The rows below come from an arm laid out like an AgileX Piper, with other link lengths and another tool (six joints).
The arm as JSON. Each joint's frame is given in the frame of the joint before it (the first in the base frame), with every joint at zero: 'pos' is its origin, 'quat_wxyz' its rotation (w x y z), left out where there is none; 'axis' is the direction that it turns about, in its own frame. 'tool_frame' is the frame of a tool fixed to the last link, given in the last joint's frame.
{
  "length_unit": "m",
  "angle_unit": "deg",
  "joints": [
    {
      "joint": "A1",
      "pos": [
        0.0,
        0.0,
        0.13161
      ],
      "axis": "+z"
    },
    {
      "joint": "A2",
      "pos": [
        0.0,
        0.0,
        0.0
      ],
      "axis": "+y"
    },
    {
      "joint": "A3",
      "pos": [
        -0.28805,
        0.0,
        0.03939
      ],
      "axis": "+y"
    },
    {
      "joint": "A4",
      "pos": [
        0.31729,
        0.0,
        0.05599
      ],
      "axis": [
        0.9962,
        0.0,
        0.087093
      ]
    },
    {
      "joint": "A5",
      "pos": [
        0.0,
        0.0,
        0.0
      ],
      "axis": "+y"
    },
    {
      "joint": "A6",
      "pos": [
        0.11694,
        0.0,
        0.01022
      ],
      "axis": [
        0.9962,
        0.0,
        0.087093
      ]
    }
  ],
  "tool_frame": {
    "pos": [
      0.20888,
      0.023,
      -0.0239
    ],
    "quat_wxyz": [
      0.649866,
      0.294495,
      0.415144,
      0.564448
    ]
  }
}
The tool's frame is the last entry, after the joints.
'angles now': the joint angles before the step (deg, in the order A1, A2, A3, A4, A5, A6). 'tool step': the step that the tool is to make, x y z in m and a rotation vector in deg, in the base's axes. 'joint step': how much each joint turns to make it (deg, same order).
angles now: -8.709 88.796 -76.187 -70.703 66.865 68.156
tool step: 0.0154 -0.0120 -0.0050 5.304 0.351 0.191
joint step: -3.882 4.043 -8.206 7.807 -2.023 -7.486
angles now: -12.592 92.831 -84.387 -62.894 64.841 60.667
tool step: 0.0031 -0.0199 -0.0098 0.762 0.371 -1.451
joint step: -2.608 3.123 -2.667 0.878 -1.020 -0.700
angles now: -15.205 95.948 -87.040 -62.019 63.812 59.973
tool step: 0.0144 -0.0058 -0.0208 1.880 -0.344 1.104
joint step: -1.526 2.372 -0.649 1.674 -3.176 0.008
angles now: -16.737 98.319 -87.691 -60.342 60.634 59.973
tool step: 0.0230 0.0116 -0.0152 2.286 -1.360 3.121
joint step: 0.108 1.014 0.010 2.391 -3.666 -0.285
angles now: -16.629 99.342 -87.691 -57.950 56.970 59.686
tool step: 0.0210 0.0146 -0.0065 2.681 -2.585 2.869
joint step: -0.002 -0.002 0.007 3.209 -3.642 -0.445
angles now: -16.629 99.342 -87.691 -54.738 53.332 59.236
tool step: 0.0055 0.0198 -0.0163 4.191 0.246 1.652
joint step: 0.090 0.006 -0.004 5.522 -0.702 -2.960
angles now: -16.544 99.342 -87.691 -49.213 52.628 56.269
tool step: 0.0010 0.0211 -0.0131 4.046 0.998 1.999
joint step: -0.002 -0.387 -0.001 5.990 0.000 -4.352
